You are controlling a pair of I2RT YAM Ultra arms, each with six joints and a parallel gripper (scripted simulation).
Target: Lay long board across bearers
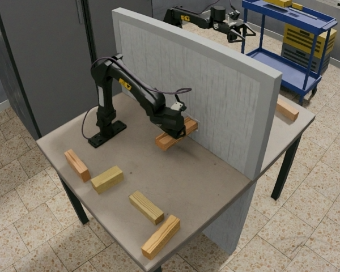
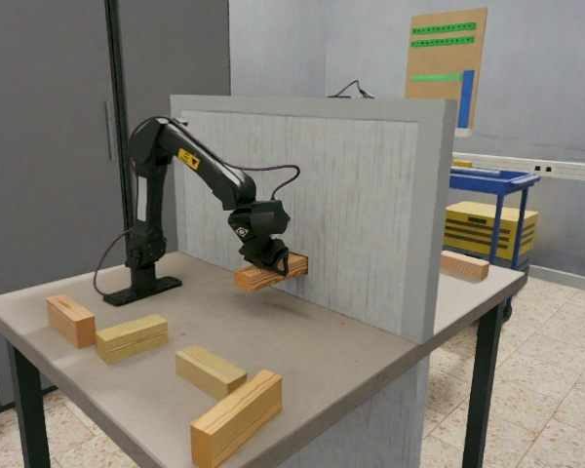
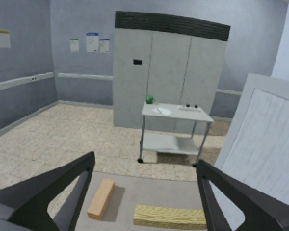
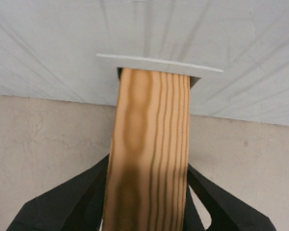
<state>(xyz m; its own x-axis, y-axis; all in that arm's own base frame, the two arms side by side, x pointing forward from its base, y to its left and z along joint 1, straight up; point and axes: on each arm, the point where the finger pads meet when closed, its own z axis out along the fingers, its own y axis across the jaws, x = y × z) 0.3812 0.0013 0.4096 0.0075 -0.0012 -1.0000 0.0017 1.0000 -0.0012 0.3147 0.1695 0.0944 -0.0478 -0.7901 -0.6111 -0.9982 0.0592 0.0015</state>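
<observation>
My right hand is 6 cm to the right of the long board and 1 cm short of it. The rest, counted from my right hand: yellow bearer 31 cm to the left, 20 cm ahead, 7 cm below.
</observation>
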